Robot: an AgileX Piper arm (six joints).
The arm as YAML. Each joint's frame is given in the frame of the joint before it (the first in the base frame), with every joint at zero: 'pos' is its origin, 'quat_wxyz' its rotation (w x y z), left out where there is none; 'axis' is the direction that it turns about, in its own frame. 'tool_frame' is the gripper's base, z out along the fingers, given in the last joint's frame.
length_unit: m
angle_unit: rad
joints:
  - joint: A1
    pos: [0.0, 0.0, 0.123]
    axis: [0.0, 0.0, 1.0]
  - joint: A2
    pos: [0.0, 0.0, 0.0]
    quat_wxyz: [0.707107, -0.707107, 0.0, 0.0]
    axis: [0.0, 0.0, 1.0]
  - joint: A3
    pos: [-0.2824, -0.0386, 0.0]
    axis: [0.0, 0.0, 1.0]
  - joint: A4
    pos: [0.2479, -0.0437, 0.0]
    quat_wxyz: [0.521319, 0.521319, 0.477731, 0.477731]
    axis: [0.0, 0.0, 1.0]
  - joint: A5
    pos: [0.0, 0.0, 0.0]
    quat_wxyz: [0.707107, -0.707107, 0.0, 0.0]
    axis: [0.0, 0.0, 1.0]
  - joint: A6
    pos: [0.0, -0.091, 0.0]
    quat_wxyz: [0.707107, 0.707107, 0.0, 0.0]
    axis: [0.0, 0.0, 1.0]
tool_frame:
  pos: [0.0, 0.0, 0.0]
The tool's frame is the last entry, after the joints.
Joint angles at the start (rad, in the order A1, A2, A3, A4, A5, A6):
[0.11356 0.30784 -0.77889 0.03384 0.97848 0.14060]
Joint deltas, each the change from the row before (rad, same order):
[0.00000 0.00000 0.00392 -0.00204 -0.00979 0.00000]
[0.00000 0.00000 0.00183 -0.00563 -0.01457 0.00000]
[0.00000 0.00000 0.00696 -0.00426 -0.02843 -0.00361]
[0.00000 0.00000 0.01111 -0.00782 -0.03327 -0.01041]
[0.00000 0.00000 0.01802 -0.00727 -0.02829 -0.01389]
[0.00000 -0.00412 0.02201 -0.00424 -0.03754 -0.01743]
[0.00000 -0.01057 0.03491 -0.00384 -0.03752 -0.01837]
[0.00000 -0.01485 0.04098 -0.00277 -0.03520 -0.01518]
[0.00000 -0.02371 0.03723 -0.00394 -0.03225 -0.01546]
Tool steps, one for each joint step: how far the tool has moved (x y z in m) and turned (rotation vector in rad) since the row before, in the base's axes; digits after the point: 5 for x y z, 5 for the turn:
[0.00083 -0.00008 -0.00031 -0.00089 -0.00600 -0.00135]
[0.00079 -0.00035 0.00068 -0.00310 -0.01317 -0.00332]
[0.00182 -0.00014 0.00039 -0.00413 -0.02214 -0.00143]
[0.00243 -0.00032 -0.00039 -0.01348 -0.02398 -0.00078]
[0.00298 -0.00019 -0.00284 -0.01787 -0.01249 0.00090]
[0.00263 0.00000 -0.00311 -0.01770 -0.02186 0.00356]
[0.00245 0.00002 -0.00674 -0.01918 -0.01546 0.00399]
[0.00196 0.00005 -0.00869 -0.01584 -0.01091 0.00349]
[-0.00040 -0.00028 -0.00753 -0.01620 -0.02064 0.00301]

